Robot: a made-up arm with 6 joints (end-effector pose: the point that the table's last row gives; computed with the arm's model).
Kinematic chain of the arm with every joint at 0, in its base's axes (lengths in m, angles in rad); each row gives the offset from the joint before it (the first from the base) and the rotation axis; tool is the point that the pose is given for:
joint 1: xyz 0 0 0.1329 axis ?
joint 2: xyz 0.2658 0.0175 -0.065 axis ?
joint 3: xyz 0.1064 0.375 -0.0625 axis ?
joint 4: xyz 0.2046 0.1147 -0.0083 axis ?
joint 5: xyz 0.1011 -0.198 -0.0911 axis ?
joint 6: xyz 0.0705 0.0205 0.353 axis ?
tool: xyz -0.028 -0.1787 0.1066
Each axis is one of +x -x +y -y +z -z.
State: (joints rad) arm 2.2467 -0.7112 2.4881 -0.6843 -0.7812 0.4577
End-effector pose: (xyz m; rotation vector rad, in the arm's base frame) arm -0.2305 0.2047 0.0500 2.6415 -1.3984 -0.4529
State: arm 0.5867 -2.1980 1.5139 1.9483 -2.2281 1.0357
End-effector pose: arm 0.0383 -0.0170 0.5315 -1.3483 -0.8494 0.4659
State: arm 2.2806 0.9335 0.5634 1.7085 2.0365 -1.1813
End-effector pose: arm -1.0705 0.2553 0.1367 -0.0056 -0.8892 -1.1931
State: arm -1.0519 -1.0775 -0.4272 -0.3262 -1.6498 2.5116
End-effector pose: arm 0.2703 -0.1183 0.4597 -1.1036 -0.8445 0.2792
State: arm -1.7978 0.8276 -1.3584 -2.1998 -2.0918 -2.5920
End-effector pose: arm 0.4436 -0.6357 -0.4432 0.1679 1.2423 -0.3501
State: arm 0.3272 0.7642 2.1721 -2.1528 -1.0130 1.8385
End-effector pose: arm 0.4857 0.5144 0.0024 -0.8035 1.6510 -1.3160
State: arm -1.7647 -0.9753 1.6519 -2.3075 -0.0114 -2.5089
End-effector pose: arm -0.1759 -0.5934 0.3949 2.1235 -0.7347 -0.5002
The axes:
joint 1: +z
joint 2: -x
joint 3: -y
joint 4: -x
joint 5: +y
joint 6: +z

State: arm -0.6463 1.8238 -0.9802 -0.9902 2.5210 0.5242
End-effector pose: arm -0.4498 -0.8197 -0.4677 2.0618 1.3721 -1.4175
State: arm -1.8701 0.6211 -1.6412 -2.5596 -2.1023 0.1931
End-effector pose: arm 0.6612 -0.6133 -0.4197 1.1449 -0.3118 1.6887
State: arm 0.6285 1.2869 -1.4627 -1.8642 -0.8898 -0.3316
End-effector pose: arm -0.0667 0.0621 -0.3361 0.1269 -0.7009 -1.2981
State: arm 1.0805 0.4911 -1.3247 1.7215 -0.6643 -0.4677
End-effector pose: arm -0.3296 0.8987 -0.2937 -1.7092 -0.3388 1.8258
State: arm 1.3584 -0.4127 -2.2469 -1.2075 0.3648 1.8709
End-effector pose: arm -0.4475 -0.0215 -0.3750 1.5559 2.0086 0.4154
